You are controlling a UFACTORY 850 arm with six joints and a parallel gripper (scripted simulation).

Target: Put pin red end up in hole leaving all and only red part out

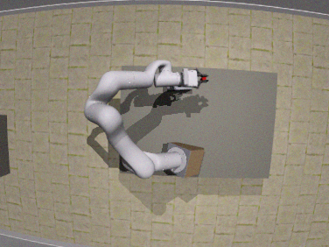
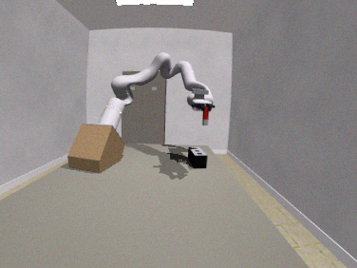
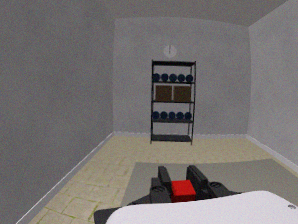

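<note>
My gripper is now 29 cm above the block, 14 cm to the right of it and 3 cm past it. Also, from my hand: pin 2 cm below.
</note>
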